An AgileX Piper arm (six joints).
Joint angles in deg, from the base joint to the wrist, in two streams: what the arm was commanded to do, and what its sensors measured. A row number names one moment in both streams.
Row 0, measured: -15.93, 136.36, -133.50, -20.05, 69.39, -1.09
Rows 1 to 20, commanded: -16.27, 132.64, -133.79, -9.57, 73.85, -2.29; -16.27, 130.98, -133.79, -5.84, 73.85, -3.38; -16.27, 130.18, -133.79, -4.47, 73.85, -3.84; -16.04, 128.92, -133.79, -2.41, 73.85, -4.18; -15.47, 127.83, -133.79, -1.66, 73.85, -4.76; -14.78, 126.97, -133.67, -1.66, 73.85, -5.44; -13.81, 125.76, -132.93, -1.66, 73.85, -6.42; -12.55, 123.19, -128.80, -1.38, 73.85, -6.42; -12.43, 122.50, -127.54, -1.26, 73.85, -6.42; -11.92, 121.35, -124.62, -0.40, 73.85, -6.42; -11.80, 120.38, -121.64, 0.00, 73.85, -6.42; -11.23, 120.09, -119.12, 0.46, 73.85, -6.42; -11.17, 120.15, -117.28, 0.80, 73.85, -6.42; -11.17, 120.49, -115.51, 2.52, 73.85, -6.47; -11.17, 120.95, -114.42, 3.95, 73.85, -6.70; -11.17, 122.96, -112.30, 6.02, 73.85, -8.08; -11.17, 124.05, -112.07, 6.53, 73.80, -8.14; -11.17, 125.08, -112.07, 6.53, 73.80, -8.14; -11.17, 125.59, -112.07, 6.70, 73.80, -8.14; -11.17, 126.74, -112.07, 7.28, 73.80, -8.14
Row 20, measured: -11.23, 125.54, -112.47, 6.47, 70.02, -7.51
